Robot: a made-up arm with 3 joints. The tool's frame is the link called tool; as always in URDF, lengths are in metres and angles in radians. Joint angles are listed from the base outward.
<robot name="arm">
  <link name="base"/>
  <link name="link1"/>
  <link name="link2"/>
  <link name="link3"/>
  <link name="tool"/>
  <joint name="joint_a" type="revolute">
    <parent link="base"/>
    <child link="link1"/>
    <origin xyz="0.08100 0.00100 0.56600" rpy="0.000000 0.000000 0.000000"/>
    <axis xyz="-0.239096 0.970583 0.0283"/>
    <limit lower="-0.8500" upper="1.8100"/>
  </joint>
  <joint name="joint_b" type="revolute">
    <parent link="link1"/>
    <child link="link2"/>
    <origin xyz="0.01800 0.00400 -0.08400" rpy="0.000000 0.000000 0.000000"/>
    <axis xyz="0 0 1"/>
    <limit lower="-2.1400" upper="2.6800"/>
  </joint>
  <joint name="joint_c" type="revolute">
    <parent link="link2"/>
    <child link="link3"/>
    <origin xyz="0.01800 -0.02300 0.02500" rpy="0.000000 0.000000 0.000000"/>
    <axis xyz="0 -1 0"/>
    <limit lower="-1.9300" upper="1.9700"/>
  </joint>
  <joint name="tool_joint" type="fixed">
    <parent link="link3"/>
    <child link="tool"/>
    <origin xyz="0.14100 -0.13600 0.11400" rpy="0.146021 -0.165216 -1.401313"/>
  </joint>
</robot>
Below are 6 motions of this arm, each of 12 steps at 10 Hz.
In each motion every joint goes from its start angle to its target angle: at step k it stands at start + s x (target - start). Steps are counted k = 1, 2, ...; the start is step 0. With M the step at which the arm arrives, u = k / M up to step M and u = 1 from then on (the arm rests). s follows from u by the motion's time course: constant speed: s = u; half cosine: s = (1 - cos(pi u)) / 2; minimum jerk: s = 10 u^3 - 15 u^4 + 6 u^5.
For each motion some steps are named. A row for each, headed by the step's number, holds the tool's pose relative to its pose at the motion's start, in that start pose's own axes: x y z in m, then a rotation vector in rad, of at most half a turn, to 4 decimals.
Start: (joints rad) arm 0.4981 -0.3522 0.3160
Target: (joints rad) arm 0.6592 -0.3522 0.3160
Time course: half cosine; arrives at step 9
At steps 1, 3, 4, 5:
1: -0.0002 0.0003 -0.0003 -0.0042 -0.0016 0.0019
3: -0.0021 0.0028 -0.0022 -0.0346 -0.0129 0.0160
4: -0.0034 0.0046 -0.0037 -0.0572 -0.0214 0.0265
5: -0.0049 0.0064 -0.0054 -0.0813 -0.0304 0.0376

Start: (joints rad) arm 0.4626 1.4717 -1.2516
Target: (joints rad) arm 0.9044 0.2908 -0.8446
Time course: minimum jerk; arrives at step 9
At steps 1, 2, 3, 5, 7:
1: 0.0011 -0.0008 -0.0021 0.0053 0.0134 -0.0026
2: 0.0071 -0.0052 -0.0147 0.0336 0.0884 -0.0185
3: 0.0167 -0.0148 -0.0434 0.0836 0.2416 -0.0589
5: 0.0190 -0.0500 -0.1424 0.1601 0.6735 -0.2398
7: -0.0127 -0.0914 -0.2225 0.1357 0.9840 -0.4528

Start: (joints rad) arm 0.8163 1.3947 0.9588
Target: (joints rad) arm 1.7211 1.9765 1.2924
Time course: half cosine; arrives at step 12
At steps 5, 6, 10, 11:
5: 0.0097 -0.0513 -0.0546 0.0529 0.3208 -0.2159
6: 0.0073 -0.0721 -0.0725 0.0820 0.4240 -0.3086
10: -0.0253 -0.1458 -0.1234 0.2115 0.7218 -0.6788
11: -0.0316 -0.1541 -0.1281 0.2291 0.7506 -0.7272

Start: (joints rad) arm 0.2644 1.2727 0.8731
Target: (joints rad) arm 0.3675 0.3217 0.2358
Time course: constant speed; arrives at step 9
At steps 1, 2, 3, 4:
1: 0.0032 -0.0046 0.0011 -0.0997 -0.0663 -0.0529
2: 0.0071 -0.0105 0.0021 -0.2000 -0.1283 -0.1112
3: 0.0113 -0.0178 0.0033 -0.3003 -0.1859 -0.1746
4: 0.0158 -0.0264 0.0050 -0.4002 -0.2392 -0.2431

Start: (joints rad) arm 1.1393 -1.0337 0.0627
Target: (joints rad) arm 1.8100 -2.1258 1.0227
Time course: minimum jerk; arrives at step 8
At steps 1, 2, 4, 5, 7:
1: 0.0017 -0.0040 0.0037 0.0074 -0.0159 -0.0158
2: 0.0077 -0.0261 0.0252 0.0504 -0.1077 -0.0980
4: -0.0317 -0.1217 0.1277 0.2952 -0.6182 -0.3788
5: -0.0978 -0.1656 0.1663 0.4636 -0.9592 -0.4615
7: -0.1943 -0.2034 0.1712 0.6752 -1.3813 -0.4816

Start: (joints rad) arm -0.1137 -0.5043 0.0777
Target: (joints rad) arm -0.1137 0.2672 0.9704
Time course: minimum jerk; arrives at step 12
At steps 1, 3, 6, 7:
1: -0.0005 0.0003 0.0006 0.0051 0.0000 0.0031
3: -0.0091 0.0049 0.0127 0.1045 0.0034 0.0631
6: -0.0358 0.0055 0.0519 0.5088 0.0813 0.2829
7: -0.0411 0.0005 0.0616 0.6640 0.1389 0.3562

